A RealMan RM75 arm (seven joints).
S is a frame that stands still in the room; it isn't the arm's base.
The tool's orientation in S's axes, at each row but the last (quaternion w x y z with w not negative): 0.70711, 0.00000, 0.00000, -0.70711; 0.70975, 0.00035, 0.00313, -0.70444; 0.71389, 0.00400, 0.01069, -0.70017; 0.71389, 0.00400, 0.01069, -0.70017
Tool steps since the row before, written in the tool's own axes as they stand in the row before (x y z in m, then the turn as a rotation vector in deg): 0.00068, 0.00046, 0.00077, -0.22, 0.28, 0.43; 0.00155, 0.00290, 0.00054, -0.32, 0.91, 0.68; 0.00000, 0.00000, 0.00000, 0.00, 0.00, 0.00; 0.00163, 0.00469, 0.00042, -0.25, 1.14, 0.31
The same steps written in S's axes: 0.00046, -0.00068, 0.00077, 0.28, 0.22, 0.43; 0.00291, -0.00153, 0.00052, 0.91, 0.32, 0.68; 0.00000, 0.00000, 0.00000, 0.00, 0.00, 0.00; 0.00472, -0.00155, 0.00034, 1.14, 0.27, 0.30
